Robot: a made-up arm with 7 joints.
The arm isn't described. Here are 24 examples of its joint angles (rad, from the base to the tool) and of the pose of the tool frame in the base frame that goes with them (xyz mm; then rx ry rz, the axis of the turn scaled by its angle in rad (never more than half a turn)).
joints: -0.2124 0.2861 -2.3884 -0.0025 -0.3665 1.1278 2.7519
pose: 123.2 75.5 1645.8 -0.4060 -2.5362 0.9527
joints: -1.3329 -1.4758 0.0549 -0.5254 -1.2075 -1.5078 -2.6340
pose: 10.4 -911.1 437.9 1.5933 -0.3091 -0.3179
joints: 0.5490 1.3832 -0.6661 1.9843 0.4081 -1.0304 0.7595
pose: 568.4 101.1 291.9 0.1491 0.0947 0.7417
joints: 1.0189 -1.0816 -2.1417 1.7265 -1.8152 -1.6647 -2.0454
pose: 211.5 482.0 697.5 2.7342 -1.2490 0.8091
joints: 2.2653 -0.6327 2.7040 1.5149 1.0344 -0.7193 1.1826
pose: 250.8 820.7 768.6 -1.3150 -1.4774 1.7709
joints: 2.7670 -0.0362 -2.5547 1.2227 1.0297 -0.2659 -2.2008
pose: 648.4 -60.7 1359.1 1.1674 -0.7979 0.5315
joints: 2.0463 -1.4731 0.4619 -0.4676 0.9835 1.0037 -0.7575
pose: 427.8 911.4 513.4 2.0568 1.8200 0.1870
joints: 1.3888 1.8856 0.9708 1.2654 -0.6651 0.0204 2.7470
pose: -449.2 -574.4 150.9 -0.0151 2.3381 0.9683
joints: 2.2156 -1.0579 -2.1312 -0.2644 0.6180 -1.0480 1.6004
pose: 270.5 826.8 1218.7 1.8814 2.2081 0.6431
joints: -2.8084 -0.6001 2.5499 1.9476 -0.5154 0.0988 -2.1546
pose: 653.1 151.2 504.5 2.4366 0.1653 -1.4989
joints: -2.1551 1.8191 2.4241 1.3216 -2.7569 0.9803 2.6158
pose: -17.8 885.4 782.6 -1.8726 -1.4006 1.6132
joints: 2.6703 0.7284 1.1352 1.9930 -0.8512 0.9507 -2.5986
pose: -395.5 239.4 532.5 0.7648 1.1655 -0.3043
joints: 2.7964 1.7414 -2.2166 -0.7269 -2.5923 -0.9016 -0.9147
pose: -911.8 -93.1 278.8 0.2511 0.1225 -1.9872
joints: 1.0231 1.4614 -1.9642 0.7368 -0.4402 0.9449 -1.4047
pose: 760.7 -443.6 1009.0 -2.6693 -0.5023 -0.5134
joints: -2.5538 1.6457 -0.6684 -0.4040 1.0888 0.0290 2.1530
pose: -705.9 773.0 791.0 -1.4319 -2.3612 1.1109
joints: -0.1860 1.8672 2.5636 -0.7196 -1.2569 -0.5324 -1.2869
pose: 738.7 394.7 96.1 0.6613 0.5808 1.2908
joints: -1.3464 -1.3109 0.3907 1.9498 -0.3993 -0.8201 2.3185
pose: 324.0 -246.5 1232.8 -0.5689 -0.9559 -0.1153
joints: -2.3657 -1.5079 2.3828 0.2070 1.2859 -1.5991 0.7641
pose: 838.3 -553.4 804.6 -1.6217 -1.1191 -0.0390
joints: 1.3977 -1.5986 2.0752 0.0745 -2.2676 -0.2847 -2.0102
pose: -266.8 1038.7 551.8 -0.7742 -0.4728 2.3618
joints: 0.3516 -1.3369 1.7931 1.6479 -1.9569 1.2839 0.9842
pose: -572.7 -385.9 838.1 0.2533 -2.2554 0.2375
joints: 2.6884 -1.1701 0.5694 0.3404 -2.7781 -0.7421 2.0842
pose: 700.0 507.8 1280.9 -2.3558 -1.3182 -0.9525
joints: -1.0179 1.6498 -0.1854 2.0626 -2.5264 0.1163 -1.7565
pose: -21.9 124.0 92.6 1.0867 -0.8992 -2.4249
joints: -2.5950 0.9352 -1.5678 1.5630 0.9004 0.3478 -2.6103
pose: -623.0 -345.8 876.2 -0.8675 2.6563 0.8438
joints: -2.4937 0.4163 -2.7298 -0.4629 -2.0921 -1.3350 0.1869
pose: -436.2 307.0 1466.4 -0.7285 2.4771 -1.1380
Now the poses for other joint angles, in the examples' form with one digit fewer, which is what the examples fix.
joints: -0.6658 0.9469 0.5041 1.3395 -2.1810 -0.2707 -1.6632
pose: 851 171 544 -2.543 0.971 1.194
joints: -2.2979 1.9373 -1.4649 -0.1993 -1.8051 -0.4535 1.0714
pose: -548 841 270 1.073 1.623 0.523
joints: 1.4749 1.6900 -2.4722 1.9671 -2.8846 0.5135 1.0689
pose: 362 -375 1160 -2.245 0.176 -0.818
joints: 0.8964 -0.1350 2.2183 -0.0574 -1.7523 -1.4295 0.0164
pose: -91 242 1600 2.343 1.939 -0.382
